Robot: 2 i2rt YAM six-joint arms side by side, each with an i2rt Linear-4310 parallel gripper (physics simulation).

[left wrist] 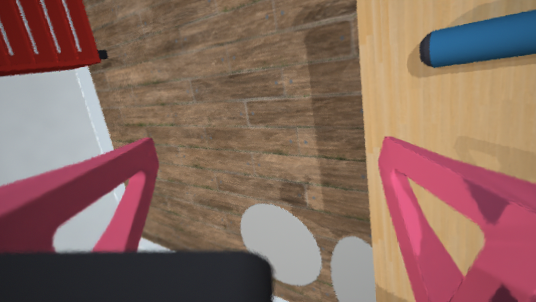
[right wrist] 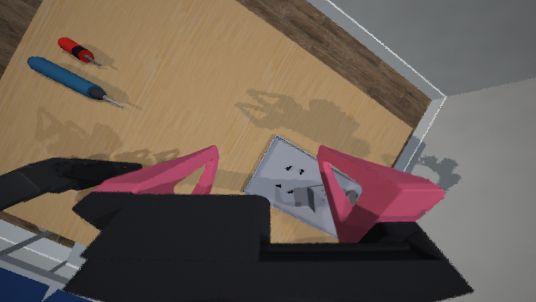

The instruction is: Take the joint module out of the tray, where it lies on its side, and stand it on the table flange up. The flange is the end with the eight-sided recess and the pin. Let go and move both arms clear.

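Places are measured from the left arm's base along level axes (x ahead, y left, z up), in metres.
Pixels of known places: left gripper, between the fingertips: [left wrist: 268, 150]; right gripper, between the fingertips: [right wrist: 268, 151]; left arm's base, origin of its link: [right wrist: 106, 172].
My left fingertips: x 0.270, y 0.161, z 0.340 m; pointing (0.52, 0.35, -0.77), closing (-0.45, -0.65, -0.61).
Ahead of a thing's pixels: the offset from my left fingertips to its top centre. "spot": to the spot under its first point. Level surfaces: height alone.
The grey tray @[0.285 m back, 0.816 m right, 0.324 m down] [right wrist: 272, 162] lies on the table in the right wrist view, with small black bolts on its floor. A grey block-like part @[spot: 0.312 m back, 0.789 m right, 0.336 m down] [right wrist: 302, 197] and a rounded grey part @[0.306 m back, 0.972 m right, 0.273 m down] [right wrist: 354, 194] show in it, partly hidden by my right finger. I cannot tell which is the joint module or whether they are one piece, and the flange cannot be made out. My right gripper [right wrist: 268, 151] is open and empty, high above the table beside the tray. My left gripper [left wrist: 268, 150] is open and empty over the table's edge. The tray does not show in the left wrist view.
A blue screwdriver @[spot: 0.000 m ahead, 0.049 m right, 0.299 m down] [left wrist: 480, 41] [right wrist: 65, 77] and a red screwdriver @[0.060 m ahead, 0.108 m right, 0.306 m down] [right wrist: 76, 49] lie on the wooden table @[0.340 m down] [left wrist: 425, 110] [right wrist: 175, 75]. A black arm part [right wrist: 65, 175] reaches in at the left of the right wrist view. A red slatted object [left wrist: 45, 35] stands beyond the floor.
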